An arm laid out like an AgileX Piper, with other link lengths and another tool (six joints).
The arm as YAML. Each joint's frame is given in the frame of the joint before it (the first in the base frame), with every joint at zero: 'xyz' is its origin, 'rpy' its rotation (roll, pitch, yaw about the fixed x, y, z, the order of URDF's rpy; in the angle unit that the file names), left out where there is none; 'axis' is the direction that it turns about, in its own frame. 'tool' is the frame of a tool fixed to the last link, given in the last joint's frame.
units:
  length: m
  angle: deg
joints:
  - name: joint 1
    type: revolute
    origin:
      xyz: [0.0, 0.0, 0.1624]
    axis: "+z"
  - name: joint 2
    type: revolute
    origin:
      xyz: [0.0, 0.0, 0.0]
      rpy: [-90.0, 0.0, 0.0]
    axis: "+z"
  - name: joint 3
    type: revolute
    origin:
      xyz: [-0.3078, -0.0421, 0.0]
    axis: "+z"
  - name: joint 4
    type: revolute
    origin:
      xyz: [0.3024, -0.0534, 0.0]
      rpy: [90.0, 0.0, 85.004]
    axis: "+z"
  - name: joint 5
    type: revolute
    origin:
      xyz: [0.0, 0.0, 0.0]
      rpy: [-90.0, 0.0, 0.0]
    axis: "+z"
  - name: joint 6
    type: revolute
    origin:
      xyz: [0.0, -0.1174, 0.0]
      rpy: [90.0, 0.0, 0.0]
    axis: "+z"
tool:
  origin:
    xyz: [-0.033, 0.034, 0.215]
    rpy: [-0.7, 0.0, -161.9]
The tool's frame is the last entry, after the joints.
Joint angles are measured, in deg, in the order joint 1, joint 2, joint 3, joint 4, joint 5, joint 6. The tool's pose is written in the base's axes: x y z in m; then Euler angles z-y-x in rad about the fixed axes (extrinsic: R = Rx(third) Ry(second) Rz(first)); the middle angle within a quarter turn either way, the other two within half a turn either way. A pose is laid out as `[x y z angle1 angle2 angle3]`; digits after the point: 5 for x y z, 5 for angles.
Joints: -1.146 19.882 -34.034 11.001 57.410 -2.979
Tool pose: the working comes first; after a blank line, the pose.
Where each joint sits with the arm in this pose, in the base's axes (m; each line is computed from the numbers above, not from the rounded line before):
joint 1: 0.0000 0.0000 0.1624
joint 2: 0.0000 0.0000 0.1624
joint 3: -0.2751 0.0055 0.3067
joint 4: 0.0050 -0.0001 0.4324
joint 5: 0.0050 -0.0001 0.4324
joint 6: 0.0970 0.0169 0.3614
the tool: 0.2832 0.0796 0.2620

[0.28317 0.07960 0.26203 0.20982 0.89729 -2.92521]
